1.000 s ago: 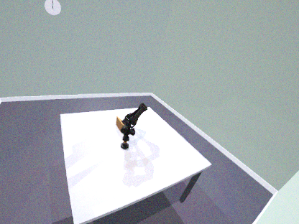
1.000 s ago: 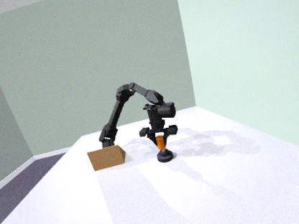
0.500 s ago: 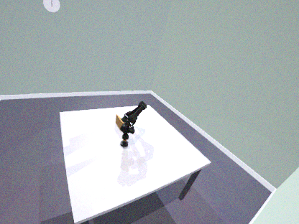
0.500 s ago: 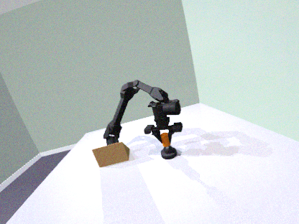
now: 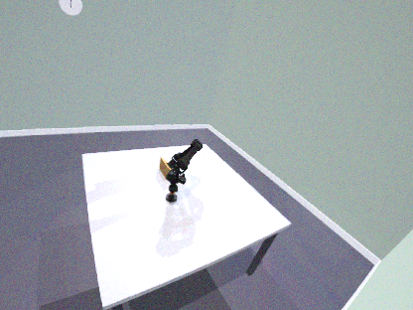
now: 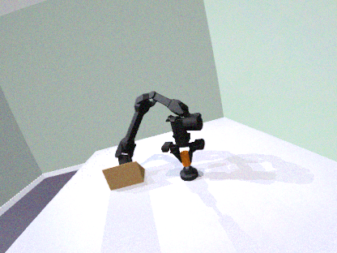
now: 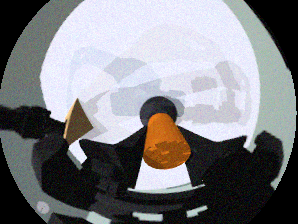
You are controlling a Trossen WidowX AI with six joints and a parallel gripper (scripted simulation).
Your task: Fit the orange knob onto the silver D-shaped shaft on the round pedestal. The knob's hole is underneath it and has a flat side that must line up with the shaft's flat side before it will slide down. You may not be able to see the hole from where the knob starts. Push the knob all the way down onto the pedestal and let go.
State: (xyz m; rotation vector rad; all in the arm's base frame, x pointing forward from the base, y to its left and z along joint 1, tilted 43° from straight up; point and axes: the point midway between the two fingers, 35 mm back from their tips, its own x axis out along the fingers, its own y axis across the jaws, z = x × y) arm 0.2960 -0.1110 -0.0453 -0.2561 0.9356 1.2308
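The orange knob is 30 mm above my gripper tip. The rest, counted from my gripper tip: round dark pedestal 40 mm below.
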